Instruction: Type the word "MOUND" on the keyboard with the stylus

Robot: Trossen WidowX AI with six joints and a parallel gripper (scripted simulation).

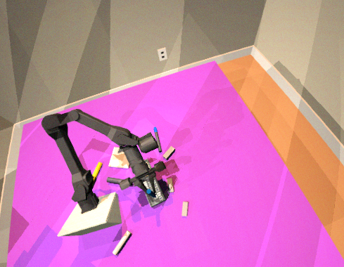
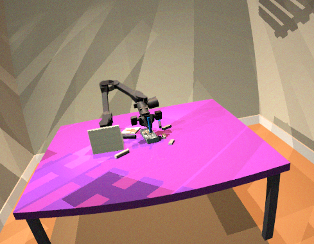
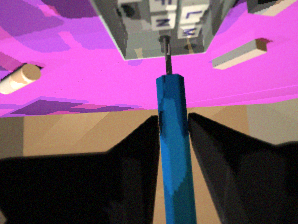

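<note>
Right now my gripper tip is 10 mm above the blue stylus. Also, from my gripper tip: white stick 190 mm behind, 110 mm to the right, 70 mm below; stylus tip 50 mm below; M key 20 mm ahead, 10 mm to the right, 70 mm below.
</note>
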